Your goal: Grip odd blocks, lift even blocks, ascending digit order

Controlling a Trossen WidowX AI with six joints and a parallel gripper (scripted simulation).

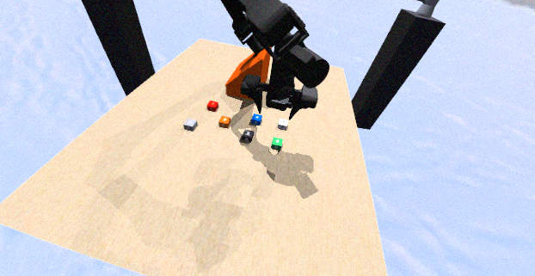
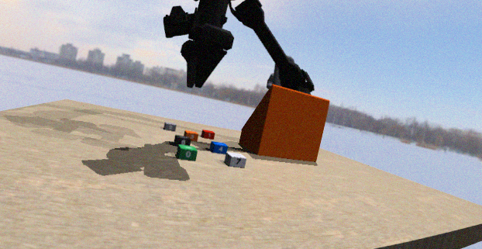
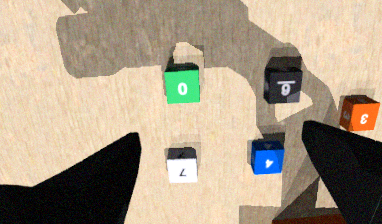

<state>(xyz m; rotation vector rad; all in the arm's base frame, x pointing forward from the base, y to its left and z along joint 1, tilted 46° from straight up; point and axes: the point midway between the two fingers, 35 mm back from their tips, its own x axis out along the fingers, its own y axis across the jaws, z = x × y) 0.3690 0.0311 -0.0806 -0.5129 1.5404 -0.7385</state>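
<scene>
Now: the green block 120 mm below my gripper tip and 30 mm to the left of it. Also, from my gripper tip: black block: 120 mm below, 70 mm to the right, 20 mm behind; then blue block: 120 mm below, 100 mm behind, 50 mm to the right; then white block: 120 mm below, 100 mm behind, 40 mm to the left.
</scene>
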